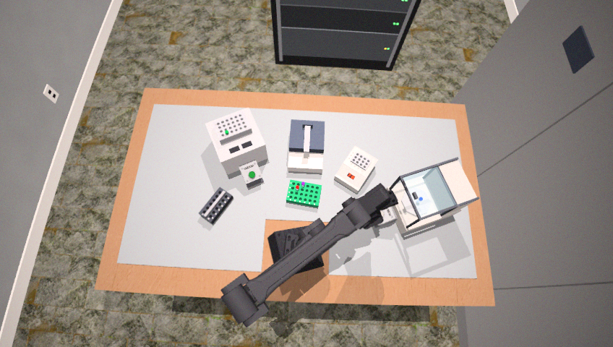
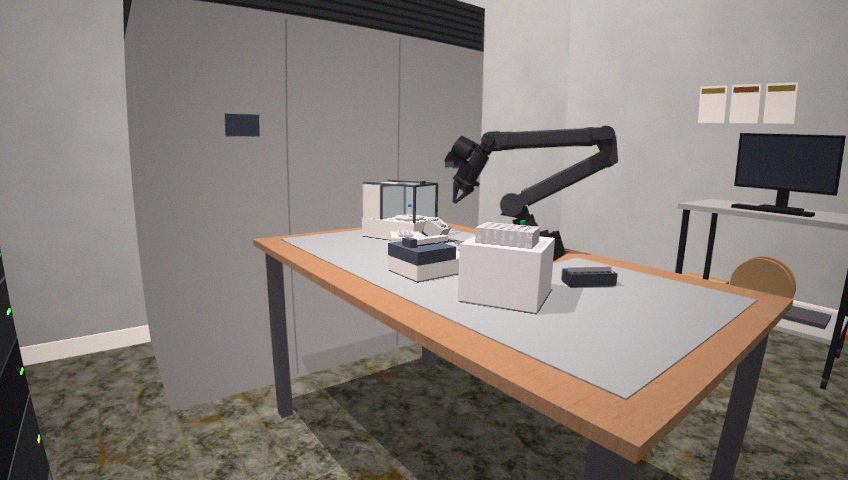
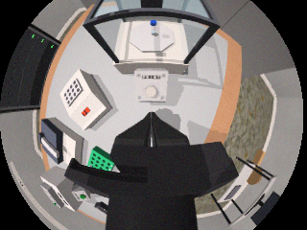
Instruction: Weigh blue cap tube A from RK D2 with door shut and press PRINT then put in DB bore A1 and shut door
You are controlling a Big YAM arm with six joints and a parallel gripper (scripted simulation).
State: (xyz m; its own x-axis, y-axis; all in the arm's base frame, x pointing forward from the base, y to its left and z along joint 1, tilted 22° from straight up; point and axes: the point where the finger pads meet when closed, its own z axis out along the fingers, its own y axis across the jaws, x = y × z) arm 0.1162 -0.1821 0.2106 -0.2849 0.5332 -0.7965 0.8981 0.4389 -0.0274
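Right now the white print key is 2 cm ahead of my hand, 4 cm to the right of it and 9 cm below it. Round my hand: balance door 7 cm ahead, 15 cm to the right, 5 cm above; then green rack RK 9 cm ahead, 25 cm to the left, 14 cm below; then dry block DB 21 cm ahead, 5 cm to the left, 13 cm below.
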